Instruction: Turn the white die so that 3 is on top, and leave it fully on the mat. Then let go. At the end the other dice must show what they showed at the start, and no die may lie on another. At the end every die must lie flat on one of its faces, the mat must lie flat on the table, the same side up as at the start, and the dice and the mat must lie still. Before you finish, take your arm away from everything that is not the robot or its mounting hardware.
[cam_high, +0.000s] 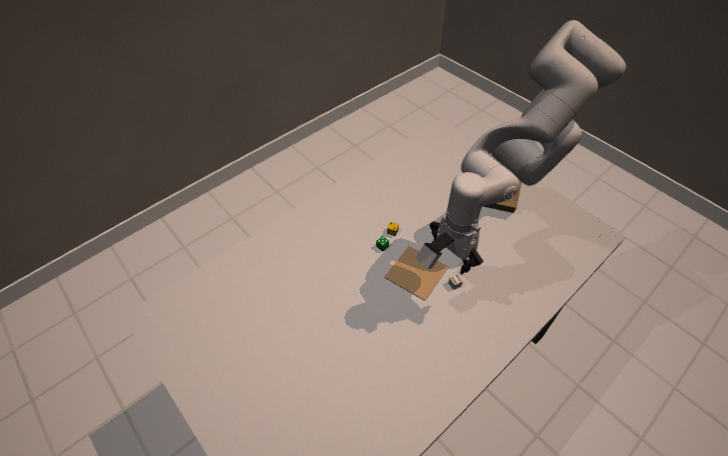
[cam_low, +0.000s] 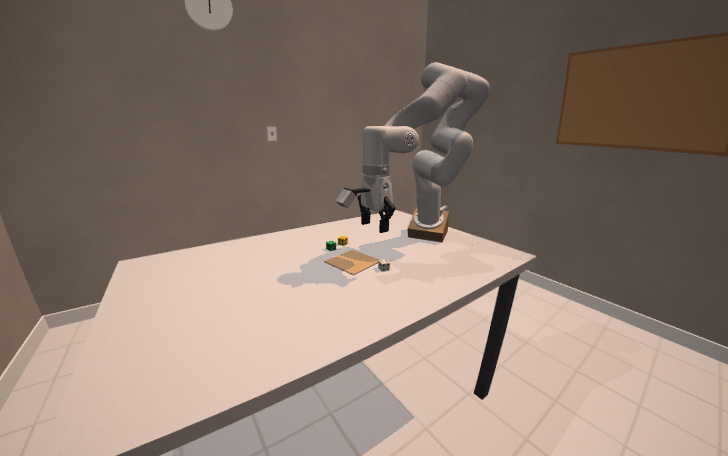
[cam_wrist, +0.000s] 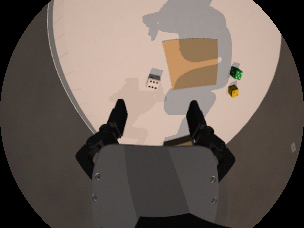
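My hand is 14 cm above the white die, 4 cm past it and 1 cm to the right of it. Round my hand: yellow die 26 cm to the right, 14 cm below, 1 cm behind; then green die 23 cm to the right, 14 cm below, 6 cm ahead; then mat 15 cm below, 9 cm to the right, 3 cm ahead.
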